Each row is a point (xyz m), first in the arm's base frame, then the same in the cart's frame.
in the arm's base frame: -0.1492 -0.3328 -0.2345
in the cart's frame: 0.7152 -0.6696 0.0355
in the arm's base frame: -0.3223 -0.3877 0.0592
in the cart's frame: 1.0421 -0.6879 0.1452
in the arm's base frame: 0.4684 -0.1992 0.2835
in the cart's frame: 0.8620 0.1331 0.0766
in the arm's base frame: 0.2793 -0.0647 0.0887
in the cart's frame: 0.7087 -0.0943 0.2054
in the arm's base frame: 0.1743 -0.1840 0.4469
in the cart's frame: 1.0934 -0.0366 0.2530
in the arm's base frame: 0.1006 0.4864 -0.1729
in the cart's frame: 0.3101 -0.2598 0.6721
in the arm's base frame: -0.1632 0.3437 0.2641
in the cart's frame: 0.8261 -0.3047 0.7845
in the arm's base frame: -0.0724 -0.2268 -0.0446
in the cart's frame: 0.7964 -0.4915 0.1574
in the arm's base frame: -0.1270 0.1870 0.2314
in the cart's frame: 0.8567 -0.3214 0.6241
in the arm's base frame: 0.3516 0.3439 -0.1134
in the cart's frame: 0.3340 -0.0461 0.4706
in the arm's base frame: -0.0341 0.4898 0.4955
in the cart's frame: 0.9049 -0.0538 0.9342
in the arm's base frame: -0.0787 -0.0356 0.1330
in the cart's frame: 0.8587 -0.3727 0.3814
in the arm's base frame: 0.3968 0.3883 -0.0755
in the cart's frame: 0.3292 0.0197 0.5038
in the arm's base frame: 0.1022 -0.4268 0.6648
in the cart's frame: 1.4066 -0.0432 0.1370
